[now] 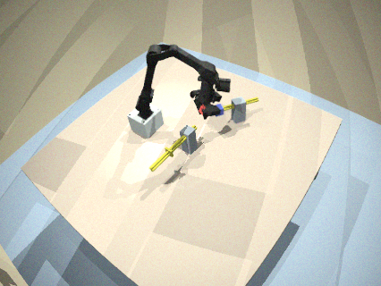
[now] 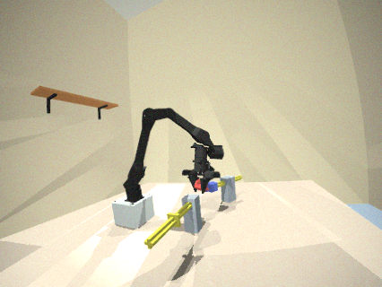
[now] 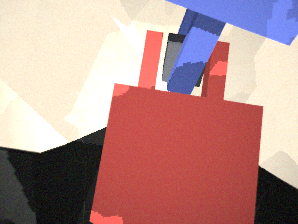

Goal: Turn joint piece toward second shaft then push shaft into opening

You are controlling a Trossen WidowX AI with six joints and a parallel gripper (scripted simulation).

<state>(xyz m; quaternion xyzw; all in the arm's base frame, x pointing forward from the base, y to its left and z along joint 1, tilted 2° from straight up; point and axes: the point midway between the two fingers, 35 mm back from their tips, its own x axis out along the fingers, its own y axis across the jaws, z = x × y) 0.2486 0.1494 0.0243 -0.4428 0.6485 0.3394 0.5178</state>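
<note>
The red joint piece is 3 cm above my gripper tip, 2 cm to the left of it and 1 cm ahead of it.
</note>
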